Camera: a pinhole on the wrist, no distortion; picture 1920 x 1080 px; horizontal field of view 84.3 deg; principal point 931.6 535.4 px. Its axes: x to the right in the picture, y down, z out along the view. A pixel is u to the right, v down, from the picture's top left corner.
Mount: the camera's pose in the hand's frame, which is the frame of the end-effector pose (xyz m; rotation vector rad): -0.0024 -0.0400 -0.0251 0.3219 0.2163 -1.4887
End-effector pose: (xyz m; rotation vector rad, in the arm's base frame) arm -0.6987 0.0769 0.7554 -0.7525 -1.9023 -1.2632
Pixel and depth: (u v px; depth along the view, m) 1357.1 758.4 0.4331
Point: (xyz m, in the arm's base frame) -1.0951 0.2702 0.5553
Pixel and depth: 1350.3 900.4 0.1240
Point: -0.8377 0.1087 0.7006
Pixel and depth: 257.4 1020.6 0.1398
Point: -0.7608 0.2119 0.7566
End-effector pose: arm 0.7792 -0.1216 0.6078 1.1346 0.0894 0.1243
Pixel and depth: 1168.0 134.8 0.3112
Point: 0.6922 -0.4416 0.5102
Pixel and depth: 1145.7 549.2 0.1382
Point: 0.7919 -0.2552 0.5452
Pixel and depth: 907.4 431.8 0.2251
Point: 0.7735 -0.3412 0.5837
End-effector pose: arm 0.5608 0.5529 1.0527 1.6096 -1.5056 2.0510
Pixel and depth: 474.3 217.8 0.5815
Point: 1.0543 0.2167 0.8408
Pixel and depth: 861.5 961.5 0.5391
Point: 0.9321 0.1798 1.2703
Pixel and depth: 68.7 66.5 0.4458
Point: 0.9106 0.2215 0.7368
